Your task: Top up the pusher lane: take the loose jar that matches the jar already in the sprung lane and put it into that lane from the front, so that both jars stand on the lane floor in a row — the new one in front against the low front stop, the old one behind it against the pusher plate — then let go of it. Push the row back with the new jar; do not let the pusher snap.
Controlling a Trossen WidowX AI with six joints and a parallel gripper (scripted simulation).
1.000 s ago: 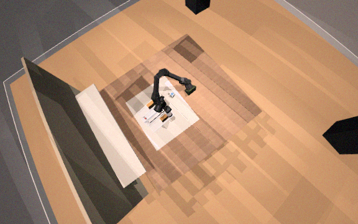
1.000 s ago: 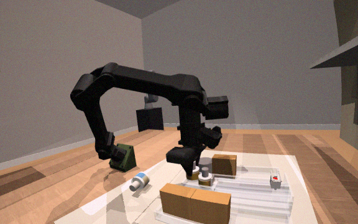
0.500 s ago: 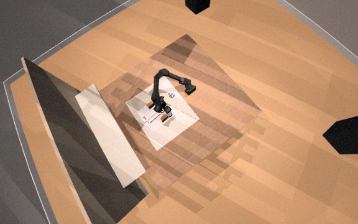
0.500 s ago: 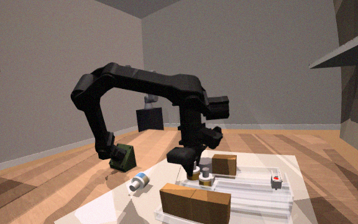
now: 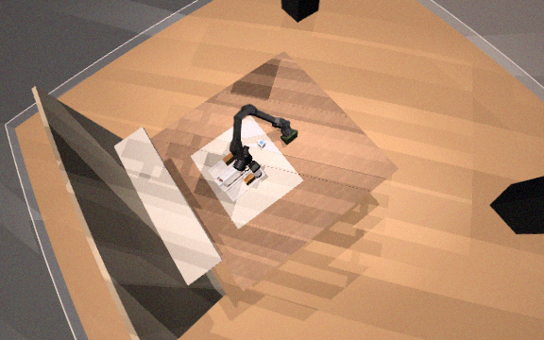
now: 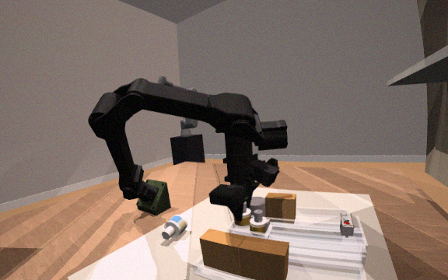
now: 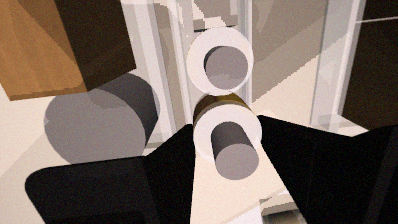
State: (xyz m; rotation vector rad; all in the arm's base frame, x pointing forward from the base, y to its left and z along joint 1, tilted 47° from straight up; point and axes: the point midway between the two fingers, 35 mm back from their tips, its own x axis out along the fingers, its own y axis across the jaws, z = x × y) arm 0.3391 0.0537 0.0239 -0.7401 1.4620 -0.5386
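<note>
My gripper tip is now 8 cm to the right of the grey cylinder and 2 cm above it. Round my gripper tip: clear sprung lane (14 cm ahead, 3 cm below, 1 cm to the right).
</note>
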